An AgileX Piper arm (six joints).
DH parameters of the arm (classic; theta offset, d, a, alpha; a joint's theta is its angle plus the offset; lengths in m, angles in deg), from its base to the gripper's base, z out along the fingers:
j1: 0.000 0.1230 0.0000 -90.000
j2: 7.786 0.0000 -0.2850 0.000
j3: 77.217 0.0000 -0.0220 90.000
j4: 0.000 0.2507 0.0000 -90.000
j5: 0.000 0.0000 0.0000 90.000
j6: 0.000 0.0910 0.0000 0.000
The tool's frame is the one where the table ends.
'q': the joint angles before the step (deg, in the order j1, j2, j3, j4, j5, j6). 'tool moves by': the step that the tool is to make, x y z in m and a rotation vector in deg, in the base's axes. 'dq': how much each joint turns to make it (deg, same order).
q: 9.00 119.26 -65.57 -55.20 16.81 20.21
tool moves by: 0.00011 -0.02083 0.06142 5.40 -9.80 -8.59
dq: -2.97 -8.81 0.00 0.20 0.05 6.94
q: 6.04 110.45 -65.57 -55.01 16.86 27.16
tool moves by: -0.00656 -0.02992 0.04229 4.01 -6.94 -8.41
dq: -4.19 -6.17 0.00 0.22 0.45 5.36
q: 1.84 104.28 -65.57 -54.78 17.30 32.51
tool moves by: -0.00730 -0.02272 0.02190 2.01 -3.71 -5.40
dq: -3.30 -3.35 0.11 0.24 0.31 2.69
